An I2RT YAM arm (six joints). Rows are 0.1 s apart.
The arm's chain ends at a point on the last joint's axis. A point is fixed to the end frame.
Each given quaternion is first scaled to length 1.
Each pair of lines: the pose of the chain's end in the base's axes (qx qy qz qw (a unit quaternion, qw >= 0); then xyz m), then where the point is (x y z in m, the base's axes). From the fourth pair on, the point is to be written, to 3 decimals.
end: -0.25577, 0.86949, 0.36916, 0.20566, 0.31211, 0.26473, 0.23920
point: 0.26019 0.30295 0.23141
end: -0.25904, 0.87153, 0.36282, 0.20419, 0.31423, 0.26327, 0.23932
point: 0.26220 0.30121 0.23085
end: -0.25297, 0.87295, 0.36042, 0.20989, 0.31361, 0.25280, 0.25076
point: 0.26227 0.29159 0.24198
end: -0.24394, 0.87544, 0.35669, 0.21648, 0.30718, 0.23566, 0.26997
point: 0.257 0.276 0.261
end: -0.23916, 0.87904, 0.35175, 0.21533, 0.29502, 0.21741, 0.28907
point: 0.245 0.258 0.280
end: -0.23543, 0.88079, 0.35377, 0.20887, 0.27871, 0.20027, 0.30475
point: 0.229 0.241 0.296
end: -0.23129, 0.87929, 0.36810, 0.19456, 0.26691, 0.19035, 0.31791
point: 0.216 0.231 0.312
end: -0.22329, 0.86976, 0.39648, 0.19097, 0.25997, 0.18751, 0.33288
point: 0.209 0.228 0.330
